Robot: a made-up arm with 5 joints.
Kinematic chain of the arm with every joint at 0, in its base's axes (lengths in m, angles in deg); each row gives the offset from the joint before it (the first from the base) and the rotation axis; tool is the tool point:
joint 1: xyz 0 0 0.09 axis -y
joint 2: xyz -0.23 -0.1 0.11 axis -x
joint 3: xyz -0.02 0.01 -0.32 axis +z
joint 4: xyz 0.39 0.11 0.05 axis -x
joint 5: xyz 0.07 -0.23 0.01 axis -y
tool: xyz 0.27 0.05 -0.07
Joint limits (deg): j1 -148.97..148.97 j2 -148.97..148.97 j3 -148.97..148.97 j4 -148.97..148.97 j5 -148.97..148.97
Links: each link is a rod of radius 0.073 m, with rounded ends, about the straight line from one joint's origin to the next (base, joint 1, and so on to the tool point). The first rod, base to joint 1, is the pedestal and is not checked.
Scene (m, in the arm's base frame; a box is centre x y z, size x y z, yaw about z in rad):
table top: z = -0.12
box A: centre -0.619 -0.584 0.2 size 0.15 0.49 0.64 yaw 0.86
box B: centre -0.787 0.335 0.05 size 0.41 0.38 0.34 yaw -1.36
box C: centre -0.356 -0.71 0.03 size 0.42 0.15 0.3 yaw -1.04
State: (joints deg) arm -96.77 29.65 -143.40 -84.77 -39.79
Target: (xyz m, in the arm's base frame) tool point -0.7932 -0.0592 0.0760
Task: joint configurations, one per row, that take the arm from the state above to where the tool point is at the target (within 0.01 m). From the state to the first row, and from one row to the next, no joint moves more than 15 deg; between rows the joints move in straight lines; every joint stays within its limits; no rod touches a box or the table.
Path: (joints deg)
1: -96.77 15.90 -144.20 -81.73 -38.51
2: -96.76 2.15 -144.99 -78.69 -37.23
3: -96.76 -11.59 -145.79 -75.66 -35.94
4: -96.76 -25.34 -146.58 -72.62 -34.66
5: -96.75 -39.09 -147.38 -69.58 -33.38
6: -96.75 -52.84 -148.17 -66.54 -32.10
7: -96.75 -66.58 -148.97 -63.51 -30.82
8: -84.07 -61.39 -142.71 -64.89 -38.93
9: -71.40 -56.20 -136.45 -66.27 -47.04
10: -58.73 -51.00 -130.19 -67.66 -55.16

